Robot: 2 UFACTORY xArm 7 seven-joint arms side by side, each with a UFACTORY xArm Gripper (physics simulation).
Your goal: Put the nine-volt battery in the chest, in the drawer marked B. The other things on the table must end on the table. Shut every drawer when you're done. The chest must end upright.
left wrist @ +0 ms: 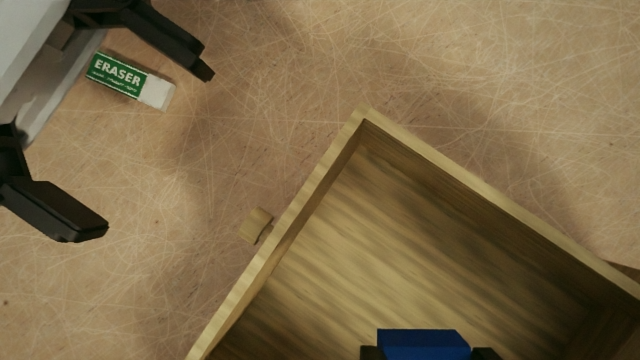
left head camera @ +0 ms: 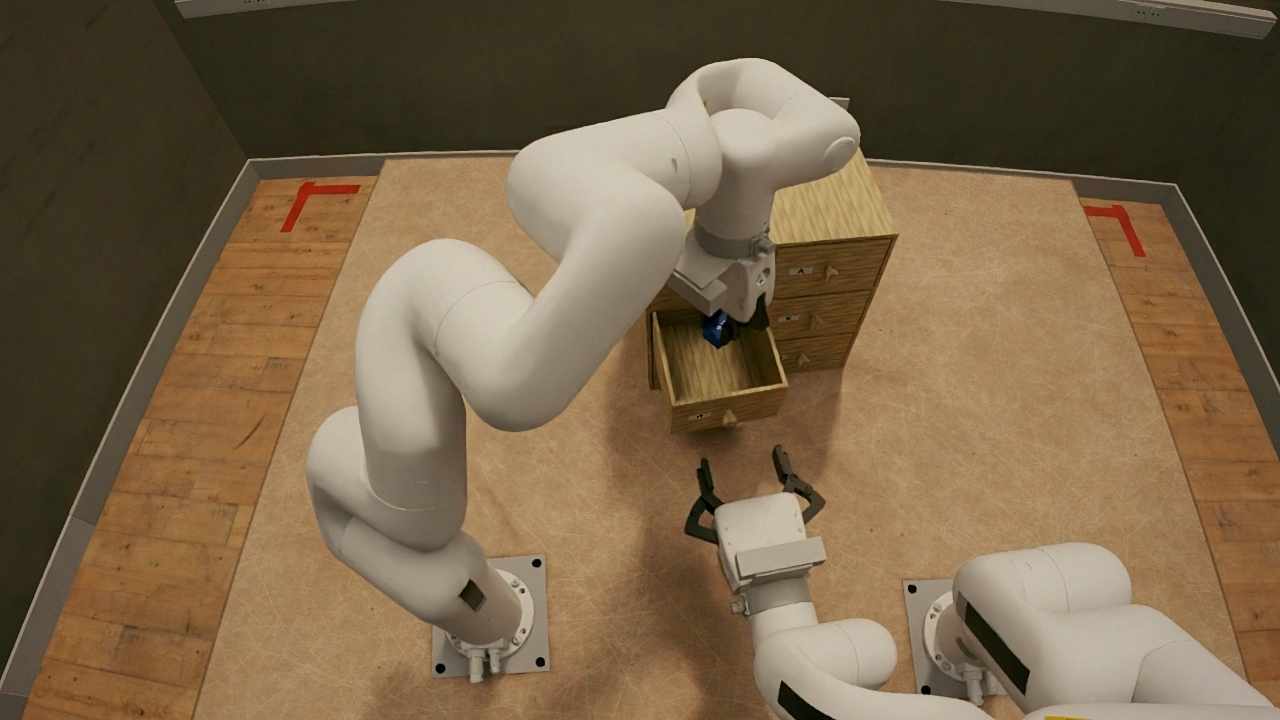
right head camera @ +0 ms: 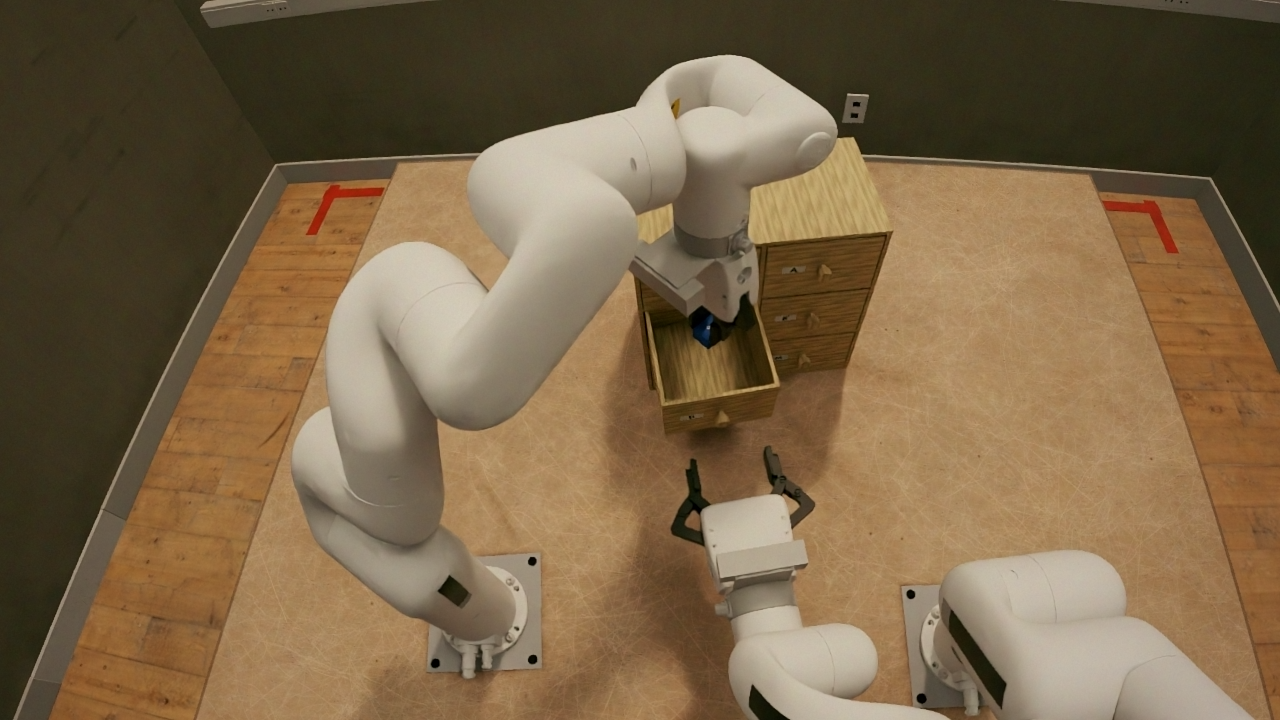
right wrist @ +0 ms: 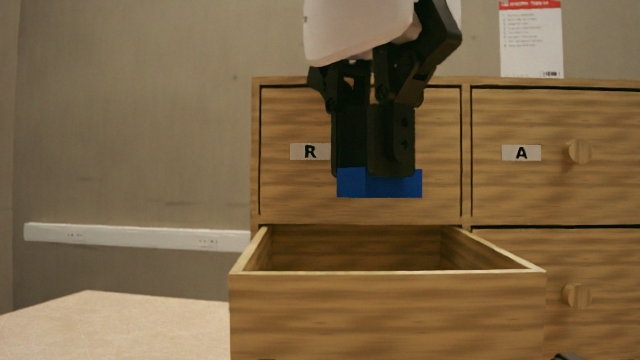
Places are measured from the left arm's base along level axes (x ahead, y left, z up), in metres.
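Pixels of known places: left gripper, fingertip midpoint: (left head camera: 720,329) (right head camera: 710,329) (right wrist: 372,177); right gripper, fingertip midpoint: (left wrist: 150,153) (left head camera: 739,455) (right head camera: 729,456); left arm's base, origin of the base link: (left head camera: 489,615) (right head camera: 484,611); right arm's base, origin of the base link: (left head camera: 966,636).
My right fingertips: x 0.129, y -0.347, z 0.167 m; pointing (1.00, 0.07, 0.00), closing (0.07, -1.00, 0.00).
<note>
For each thing: its top centre in the pictures, then the offset to it from my right fingertips. "pt": a spot on its surface instead.
- blue nine-volt battery, middle of its top: (right wrist: 381,168) (right head camera: 714,323) (left head camera: 724,323) 0.079 m up, 0.142 m ahead, 0.002 m left
- open drawer, middle of its top: (right wrist: 370,230) (right head camera: 708,337) (left head camera: 716,337) 0.041 m up, 0.149 m ahead, 0.008 m left
- chest, middle of its top: (right wrist: 440,98) (right head camera: 751,191) (left head camera: 759,193) 0.151 m up, 0.290 m ahead, 0.064 m right
- white eraser, middle of its top: (left wrist: 128,80) 0.154 m down, 0.099 m back, 0.007 m left
- open drawer's knob, surface spot: (left wrist: 256,226) (right head camera: 721,417) (left head camera: 729,416) pt 0.011 m down, 0.060 m ahead, 0.003 m left
- Drawer A, middle of its top: (right wrist: 528,107) (right head camera: 812,197) (left head camera: 819,199) 0.142 m up, 0.280 m ahead, 0.143 m right
The blue nine-volt battery (left head camera: 716,329) (right head camera: 705,331) (left wrist: 422,340) (right wrist: 380,187) is held between the fingers of my left gripper (left head camera: 737,327) (right head camera: 725,324) (right wrist: 372,177), which points down over the rear part of an open drawer (left head camera: 760,404) (right head camera: 751,406) (left wrist: 300,206) (right wrist: 385,315). In the right wrist view the battery is above the drawer's rim. This drawer is directly below drawer R; its label is too small to read surely. The chest (left head camera: 832,205) (right head camera: 823,197) (right wrist: 466,150) stands upright. My right gripper (left head camera: 741,458) (right head camera: 730,457) (left wrist: 150,153) is open in front of the drawer.
A green and white eraser (left wrist: 130,80) lies on the table beneath my right gripper. The open drawer's knob (left head camera: 729,418) (right head camera: 723,418) (left wrist: 256,226) faces that gripper. Drawer A (right wrist: 530,190) and the other visible drawers are shut.
</note>
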